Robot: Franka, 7 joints.
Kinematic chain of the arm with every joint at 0, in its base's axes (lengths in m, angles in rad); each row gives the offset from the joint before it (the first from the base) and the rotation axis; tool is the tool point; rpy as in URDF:
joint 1: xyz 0 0 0.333 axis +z
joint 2: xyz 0 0 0 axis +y
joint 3: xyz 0 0 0.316 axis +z
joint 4: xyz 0.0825 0 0 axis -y
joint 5: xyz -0.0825 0 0.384 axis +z
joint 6: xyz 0 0 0 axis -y
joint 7: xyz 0.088 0 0 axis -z
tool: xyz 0 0 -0.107 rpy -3.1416 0 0
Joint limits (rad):
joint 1: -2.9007..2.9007
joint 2: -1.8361..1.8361
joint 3: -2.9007..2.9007
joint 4: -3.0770..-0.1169
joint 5: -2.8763..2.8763
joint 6: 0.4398..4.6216
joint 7: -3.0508..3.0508
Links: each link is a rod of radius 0.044 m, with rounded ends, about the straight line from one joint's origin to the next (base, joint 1, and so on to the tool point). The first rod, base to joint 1, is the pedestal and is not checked.
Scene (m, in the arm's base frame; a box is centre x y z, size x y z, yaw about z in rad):
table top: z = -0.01
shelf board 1: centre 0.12 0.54 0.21 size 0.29 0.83 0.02 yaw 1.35
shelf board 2: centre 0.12 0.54 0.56 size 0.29 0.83 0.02 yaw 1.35
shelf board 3: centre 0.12 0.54 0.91 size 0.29 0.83 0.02 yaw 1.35
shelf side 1: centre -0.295 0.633 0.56 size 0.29 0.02 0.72 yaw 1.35
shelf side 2: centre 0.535 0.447 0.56 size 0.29 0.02 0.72 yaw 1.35
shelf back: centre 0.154 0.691 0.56 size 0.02 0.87 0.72 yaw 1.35
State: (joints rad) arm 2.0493 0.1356 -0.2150 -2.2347 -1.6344 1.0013 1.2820
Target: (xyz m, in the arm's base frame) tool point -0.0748 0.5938 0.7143
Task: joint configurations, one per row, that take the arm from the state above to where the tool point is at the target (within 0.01 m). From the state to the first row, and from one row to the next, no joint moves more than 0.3 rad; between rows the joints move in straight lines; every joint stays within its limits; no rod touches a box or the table.
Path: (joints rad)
1: 2.1103 -0.0473 -0.1290 -2.4614 -1.5067 0.8451 1.2820
2: 2.1713 -0.2303 -0.0429 -2.6881 -1.3789 0.6890 1.2820
3: 2.2134 -0.3788 0.0578 -2.4239 -1.4733 0.7702 1.2820
4: 2.2555 -0.5272 0.1584 -2.1597 -1.5677 0.8515 1.2820
5: 2.1925 -0.2935 0.0398 -1.9392 -1.6824 1.0118 1.2820
6: 2.1295 -0.0597 -0.0789 -1.7187 -1.7972 1.1721 1.2820
7: 2.0665 0.1740 -0.1975 -1.4982 -1.9119 1.3325 1.2820

